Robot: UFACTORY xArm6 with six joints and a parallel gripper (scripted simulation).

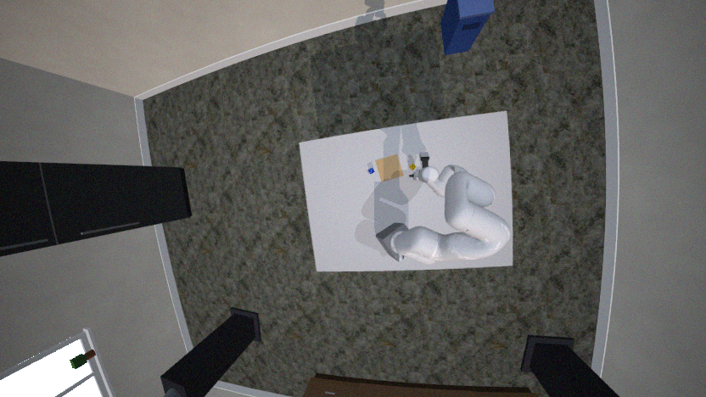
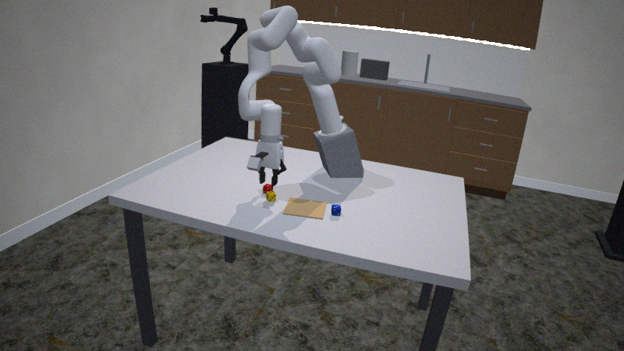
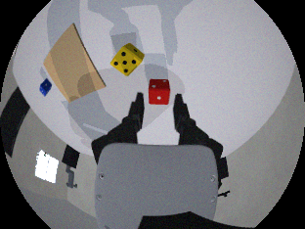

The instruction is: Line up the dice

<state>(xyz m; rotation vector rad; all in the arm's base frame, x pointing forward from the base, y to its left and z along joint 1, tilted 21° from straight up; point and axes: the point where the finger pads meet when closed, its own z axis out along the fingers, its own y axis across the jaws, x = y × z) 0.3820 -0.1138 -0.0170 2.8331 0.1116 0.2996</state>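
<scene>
The red die is 40 mm below my hand. The rest, counted from my hand: yellow die: 50 mm ahead, 40 mm to the left, 40 mm below; then blue die: 30 mm ahead, 290 mm to the left, 40 mm below; then tan mat: 40 mm ahead, 180 mm to the left, 50 mm below.
</scene>
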